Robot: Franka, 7 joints.
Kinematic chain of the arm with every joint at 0, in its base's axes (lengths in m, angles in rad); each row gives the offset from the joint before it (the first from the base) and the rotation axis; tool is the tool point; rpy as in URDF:
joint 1: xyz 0 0 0.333 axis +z
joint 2: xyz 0 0 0 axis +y
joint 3: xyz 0 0 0.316 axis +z
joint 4: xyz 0.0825 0 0 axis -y
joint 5: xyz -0.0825 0 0.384 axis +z
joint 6: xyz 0 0 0 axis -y
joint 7: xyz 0.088 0 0 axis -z
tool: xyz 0 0 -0.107 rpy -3.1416 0 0
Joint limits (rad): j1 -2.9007..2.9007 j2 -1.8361..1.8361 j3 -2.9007..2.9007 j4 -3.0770..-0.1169 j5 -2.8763..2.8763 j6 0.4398..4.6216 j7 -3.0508..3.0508
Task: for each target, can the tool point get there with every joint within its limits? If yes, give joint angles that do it. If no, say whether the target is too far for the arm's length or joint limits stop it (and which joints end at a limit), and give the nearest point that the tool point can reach.
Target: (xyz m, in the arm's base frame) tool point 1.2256 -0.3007 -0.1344
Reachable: no: too far | nearest point 0.7813 -0.1917 0.0350 | short by 0.488 m
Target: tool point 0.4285 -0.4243 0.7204
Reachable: yes | joints 0.8605 -0.0813 -1.6156 -1.5512 0.7053 2.2709 -0.8009
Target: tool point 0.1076 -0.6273 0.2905
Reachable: yes | joints -0.3822 1.1677 -1.0845 -1.9271 1.0465 3.4856 0.4608
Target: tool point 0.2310 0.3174 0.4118
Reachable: yes | joints -1.0221 1.2760 1.8781 -2.7050 2.3647 2.4139 -1.8585
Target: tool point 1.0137 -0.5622 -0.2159
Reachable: no: too far | nearest point 0.6781 -0.3761 -0.0342 | short by 0.425 m
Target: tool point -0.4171 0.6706 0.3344
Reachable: yes | joints 1.4724 1.1385 1.1210 -1.2829 -2.4031 2.1697 -0.0697
